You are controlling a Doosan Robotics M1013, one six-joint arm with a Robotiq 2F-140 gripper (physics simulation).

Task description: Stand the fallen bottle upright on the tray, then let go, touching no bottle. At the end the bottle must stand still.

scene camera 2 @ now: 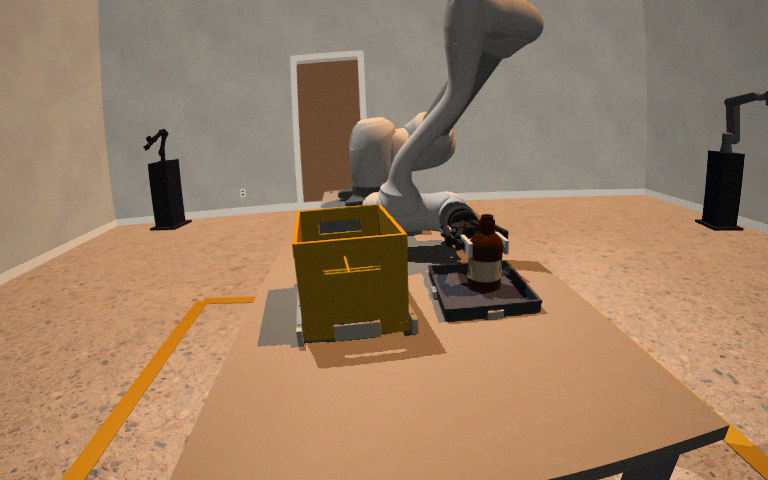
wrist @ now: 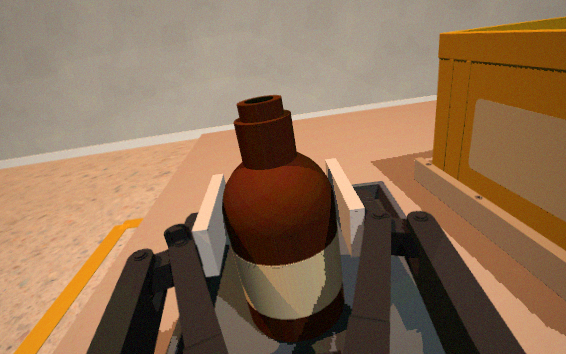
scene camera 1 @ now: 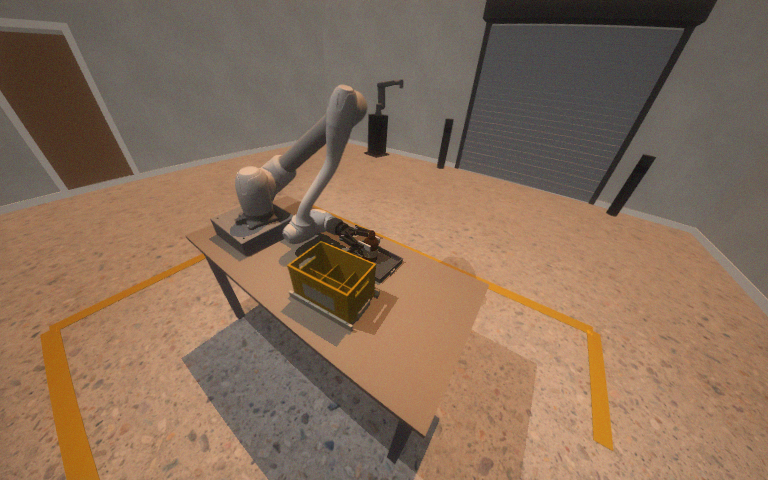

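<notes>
A brown bottle with a cream label stands upright, or very nearly so, over the dark tray. In the scene camera 2 view its base appears to be at the tray floor; a small gap cannot be ruled out. My gripper is shut on the bottle, with one pale finger pad on each side of its shoulder, above the label. The gripper reaches in low from the robot's side. In the scene camera 1 view the crate partly hides the tray.
A yellow crate with inner dividers stands on the table beside the tray, held by pale rails at its foot. The arm's base stands on a grey block at the table's far end.
</notes>
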